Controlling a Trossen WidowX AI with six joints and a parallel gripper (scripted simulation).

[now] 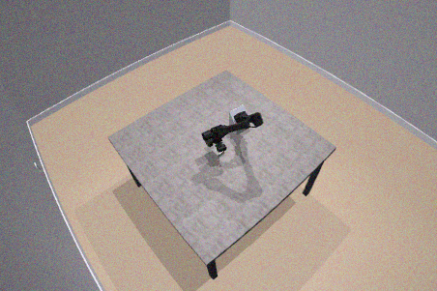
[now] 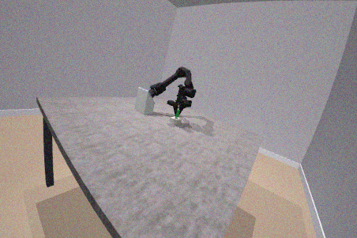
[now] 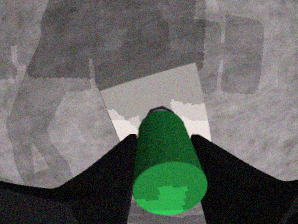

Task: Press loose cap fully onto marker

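Now: gripper tip 1 cm below the green cap.
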